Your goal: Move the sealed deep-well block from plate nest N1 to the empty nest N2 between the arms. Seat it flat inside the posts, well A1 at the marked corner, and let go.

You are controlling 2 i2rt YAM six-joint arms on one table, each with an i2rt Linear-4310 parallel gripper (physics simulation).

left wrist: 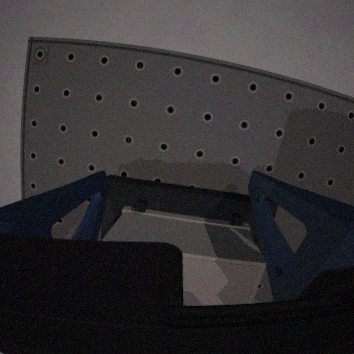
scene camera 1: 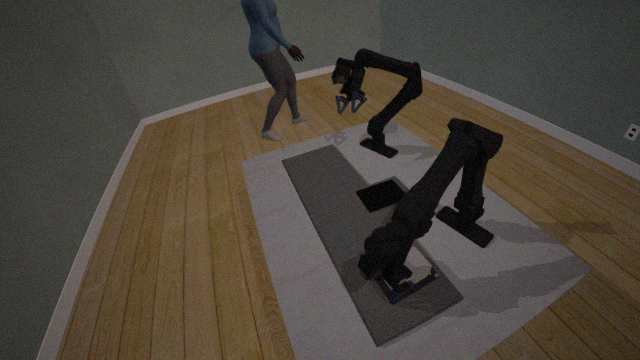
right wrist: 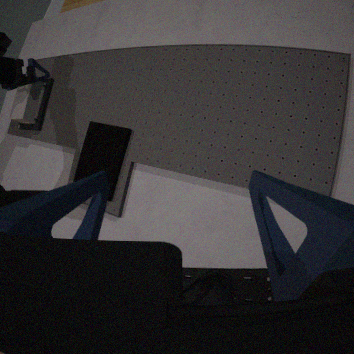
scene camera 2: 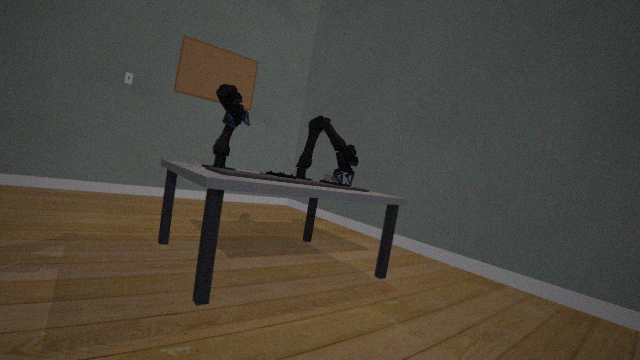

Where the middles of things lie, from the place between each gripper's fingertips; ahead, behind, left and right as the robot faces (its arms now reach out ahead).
Scene:
Right now the pale block (left wrist: pixel 221 264) is 9 cm behind my left hand, 2 cm above it and 1 cm to the right of it.
The pale block lies 120 mm ahead of my right hand, 620 mm to the left of it and 200 mm below it.

